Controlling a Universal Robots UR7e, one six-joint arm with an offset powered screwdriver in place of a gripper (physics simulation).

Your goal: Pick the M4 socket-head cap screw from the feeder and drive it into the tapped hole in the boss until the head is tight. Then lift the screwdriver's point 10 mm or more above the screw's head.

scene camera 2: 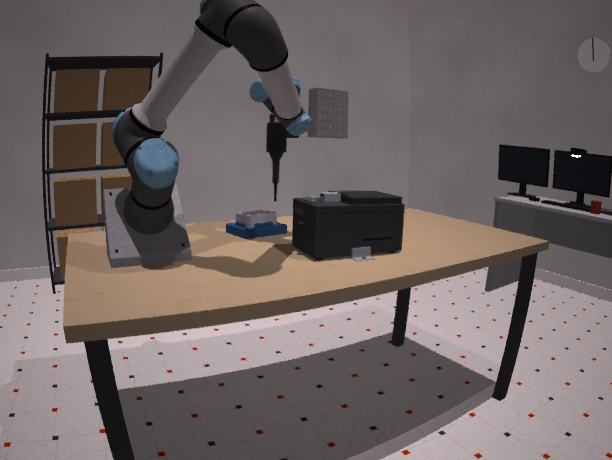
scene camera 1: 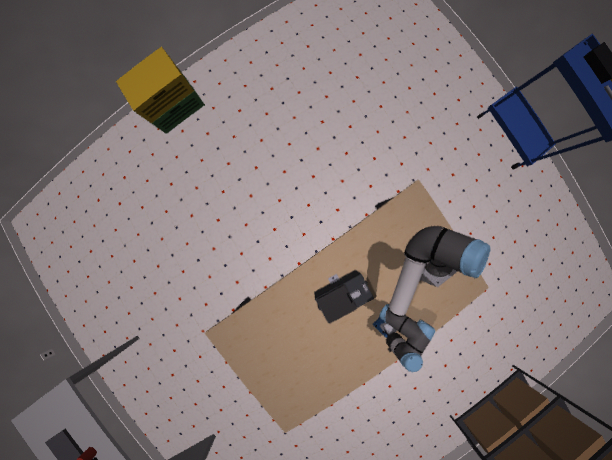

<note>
I see a black screw feeder (scene camera 2: 335,234).
The black screw feeder also shows in scene camera 1 (scene camera 1: 353,280).
</note>
